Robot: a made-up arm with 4 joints. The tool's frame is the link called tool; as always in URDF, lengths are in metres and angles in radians. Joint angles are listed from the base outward.
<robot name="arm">
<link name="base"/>
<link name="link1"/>
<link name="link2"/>
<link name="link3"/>
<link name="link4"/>
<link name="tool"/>
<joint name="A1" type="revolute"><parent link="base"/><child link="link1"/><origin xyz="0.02 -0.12 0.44"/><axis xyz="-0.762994 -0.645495 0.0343"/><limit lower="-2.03" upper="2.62"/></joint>
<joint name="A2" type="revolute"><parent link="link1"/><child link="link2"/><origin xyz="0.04 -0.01 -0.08"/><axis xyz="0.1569 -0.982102 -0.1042"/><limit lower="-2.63" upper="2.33"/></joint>
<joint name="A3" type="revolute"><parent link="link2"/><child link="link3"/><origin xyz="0.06 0.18 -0.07"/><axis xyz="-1 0 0"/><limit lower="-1.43" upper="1.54"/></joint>
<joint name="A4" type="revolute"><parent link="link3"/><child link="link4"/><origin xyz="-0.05 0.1 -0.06"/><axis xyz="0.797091 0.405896 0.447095"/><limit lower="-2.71" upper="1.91"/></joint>
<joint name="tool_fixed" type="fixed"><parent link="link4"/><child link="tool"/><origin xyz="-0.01 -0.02 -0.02" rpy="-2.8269 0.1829 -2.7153"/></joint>
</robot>
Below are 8 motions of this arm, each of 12 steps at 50 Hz.
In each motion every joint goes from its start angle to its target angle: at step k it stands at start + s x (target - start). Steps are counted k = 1, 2, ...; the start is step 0. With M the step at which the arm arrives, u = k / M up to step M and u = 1 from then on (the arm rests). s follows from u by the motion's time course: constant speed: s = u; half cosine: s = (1 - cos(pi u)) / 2; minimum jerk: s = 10 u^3 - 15 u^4 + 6 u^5.
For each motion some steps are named. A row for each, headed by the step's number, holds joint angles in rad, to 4 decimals.
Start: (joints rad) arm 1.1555 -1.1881 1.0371 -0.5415
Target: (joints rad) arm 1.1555 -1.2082 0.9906 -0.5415
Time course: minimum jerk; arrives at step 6
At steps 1, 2, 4, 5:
1: 1.1555 -1.1888 1.0354 -0.5415
2: 1.1555 -1.1923 1.0273 -0.5415
4: 1.1555 -1.2040 1.0004 -0.5415
5: 1.1555 -1.2075 0.9923 -0.5415

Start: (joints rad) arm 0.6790 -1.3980 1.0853 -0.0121
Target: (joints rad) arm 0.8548 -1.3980 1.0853 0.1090
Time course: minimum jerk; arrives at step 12
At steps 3, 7, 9, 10, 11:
3: 0.6972 -1.3980 1.0853 0.0004
7: 0.7939 -1.3980 1.0853 0.0670
9: 0.8366 -1.3980 1.0853 0.0965
10: 0.8486 -1.3980 1.0853 0.1047
11: 0.8539 -1.3980 1.0853 0.1084

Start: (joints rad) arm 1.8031 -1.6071 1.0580 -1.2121
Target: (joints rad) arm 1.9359 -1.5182 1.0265 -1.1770
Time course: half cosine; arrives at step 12
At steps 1, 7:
1: 1.8054 -1.6056 1.0575 -1.2115
7: 1.8867 -1.5511 1.0382 -1.1900

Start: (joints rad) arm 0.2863 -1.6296 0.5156 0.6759
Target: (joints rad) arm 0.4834 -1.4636 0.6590 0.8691
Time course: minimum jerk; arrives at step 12
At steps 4, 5, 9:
4: 0.3277 -1.5948 0.5457 0.7164
5: 0.3546 -1.5721 0.5653 0.7429
9: 0.4630 -1.4808 0.6442 0.8491

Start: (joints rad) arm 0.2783 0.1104 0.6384 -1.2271
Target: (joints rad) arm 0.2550 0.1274 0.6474 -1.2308
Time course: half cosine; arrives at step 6
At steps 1, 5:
1: 0.2767 0.1115 0.6390 -1.2273
5: 0.2566 0.1263 0.6468 -1.2306

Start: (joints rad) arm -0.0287 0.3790 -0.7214 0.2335
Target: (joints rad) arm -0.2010 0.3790 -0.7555 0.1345
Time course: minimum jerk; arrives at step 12
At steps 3, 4, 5, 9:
3: -0.0465 0.3790 -0.7249 0.2233
4: -0.0649 0.3790 -0.7286 0.2127
5: -0.0884 0.3790 -0.7332 0.1992
9: -0.1832 0.3790 -0.7520 0.1447

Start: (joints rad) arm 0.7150 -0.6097 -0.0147 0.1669
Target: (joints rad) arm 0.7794 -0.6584 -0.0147 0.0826
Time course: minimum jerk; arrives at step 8
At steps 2, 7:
2: 0.7217 -0.6147 -0.0147 0.1582
7: 0.7784 -0.6576 -0.0147 0.0840

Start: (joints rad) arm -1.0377 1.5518 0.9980 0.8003
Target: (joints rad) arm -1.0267 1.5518 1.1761 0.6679
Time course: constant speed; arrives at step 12
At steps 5, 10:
5: -1.0331 1.5518 1.0722 0.7451
10: -1.0285 1.5518 1.1464 0.6900

